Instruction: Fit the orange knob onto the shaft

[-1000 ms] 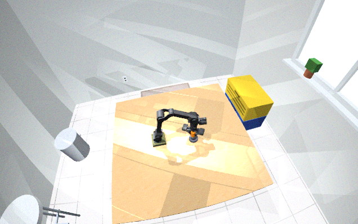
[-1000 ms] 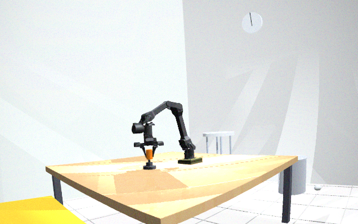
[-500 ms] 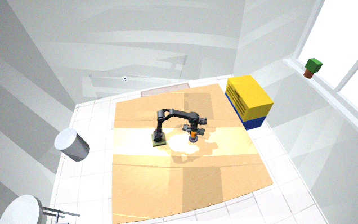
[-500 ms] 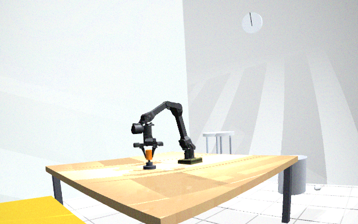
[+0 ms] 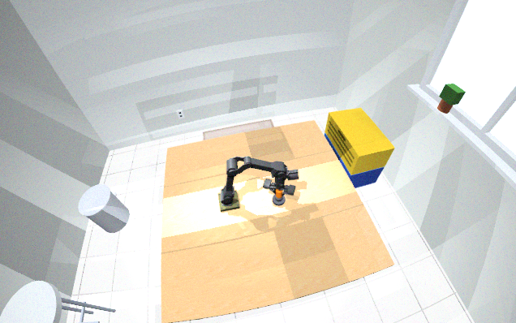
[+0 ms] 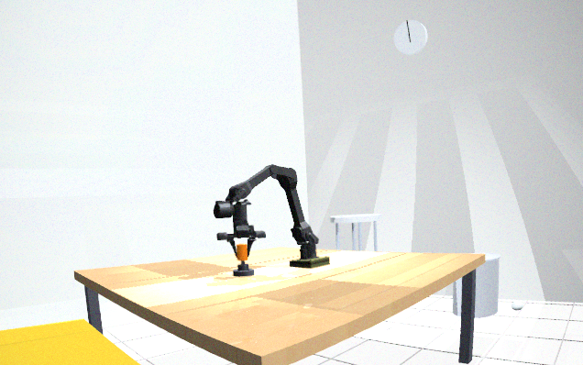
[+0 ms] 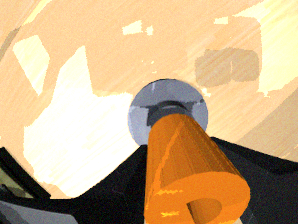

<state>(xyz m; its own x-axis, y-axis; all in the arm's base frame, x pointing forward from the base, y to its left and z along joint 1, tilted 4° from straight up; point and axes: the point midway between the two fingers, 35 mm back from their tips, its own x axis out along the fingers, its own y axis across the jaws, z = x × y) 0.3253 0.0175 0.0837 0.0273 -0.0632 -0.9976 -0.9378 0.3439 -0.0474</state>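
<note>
The orange knob is 20 mm above my gripper tip. The rest, counted from my gripper tip: dark shaft: 40 mm below.
</note>
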